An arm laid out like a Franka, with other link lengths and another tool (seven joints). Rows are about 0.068 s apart.
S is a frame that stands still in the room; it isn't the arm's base.
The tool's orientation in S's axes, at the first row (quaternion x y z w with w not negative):
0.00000, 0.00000, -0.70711, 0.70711
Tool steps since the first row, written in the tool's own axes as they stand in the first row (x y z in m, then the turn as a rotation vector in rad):
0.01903, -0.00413, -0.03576, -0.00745, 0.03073, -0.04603
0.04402, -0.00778, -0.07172, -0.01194, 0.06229, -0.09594
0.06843, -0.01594, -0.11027, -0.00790, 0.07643, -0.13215
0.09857, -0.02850, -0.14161, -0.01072, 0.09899, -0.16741
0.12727, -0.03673, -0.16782, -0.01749, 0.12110, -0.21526
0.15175, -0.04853, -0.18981, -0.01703, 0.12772, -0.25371
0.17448, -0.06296, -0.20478, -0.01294, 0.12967, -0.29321
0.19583, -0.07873, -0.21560, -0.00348, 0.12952, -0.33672
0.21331, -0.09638, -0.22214, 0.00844, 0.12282, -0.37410
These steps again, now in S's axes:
-0.00413, -0.01903, -0.03576, 0.03073, 0.00745, -0.04603
-0.00778, -0.04402, -0.07172, 0.06229, 0.01194, -0.09594
-0.01594, -0.06843, -0.11027, 0.07643, 0.00790, -0.13215
-0.02850, -0.09857, -0.14161, 0.09899, 0.01072, -0.16741
-0.03673, -0.12727, -0.16782, 0.12110, 0.01749, -0.21526
-0.04853, -0.15175, -0.18981, 0.12772, 0.01703, -0.25371
-0.06296, -0.17448, -0.20478, 0.12967, 0.01294, -0.29321
-0.07873, -0.19583, -0.21560, 0.12952, 0.00348, -0.33672
-0.09638, -0.21331, -0.22214, 0.12282, -0.00844, -0.37410

